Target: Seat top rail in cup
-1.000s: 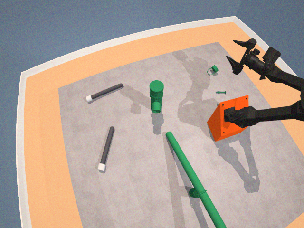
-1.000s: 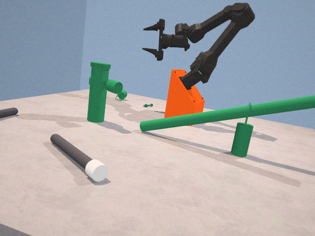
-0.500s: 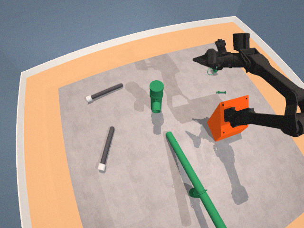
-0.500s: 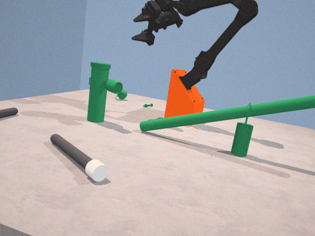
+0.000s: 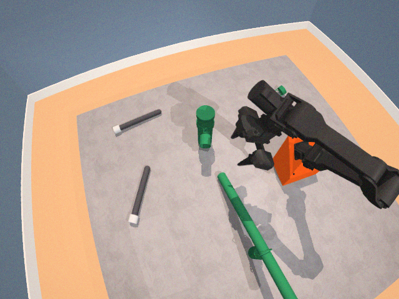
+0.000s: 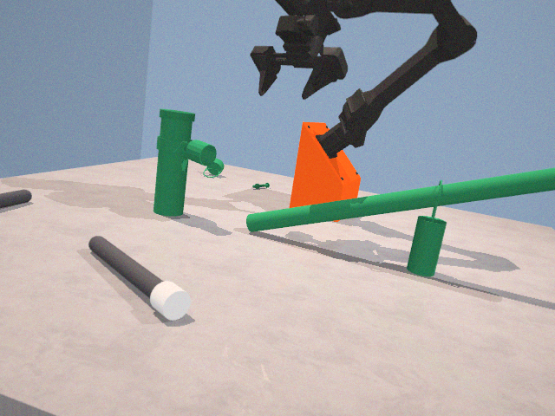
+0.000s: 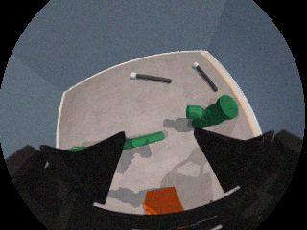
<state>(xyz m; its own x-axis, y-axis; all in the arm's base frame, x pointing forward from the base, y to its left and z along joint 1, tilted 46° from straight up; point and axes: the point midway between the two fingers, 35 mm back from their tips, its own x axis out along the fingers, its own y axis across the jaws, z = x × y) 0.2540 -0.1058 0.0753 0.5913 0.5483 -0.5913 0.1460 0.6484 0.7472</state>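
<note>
The rail-end cup lies 140 mm to the right of my gripper tip, 120 mm below it and 50 mm ahead of it. The rest, counted from my gripper tip: short green post 300 mm to the left, 160 mm below, 10 mm behind; then green bolt 410 mm behind, 250 mm below, 190 mm to the right.
</note>
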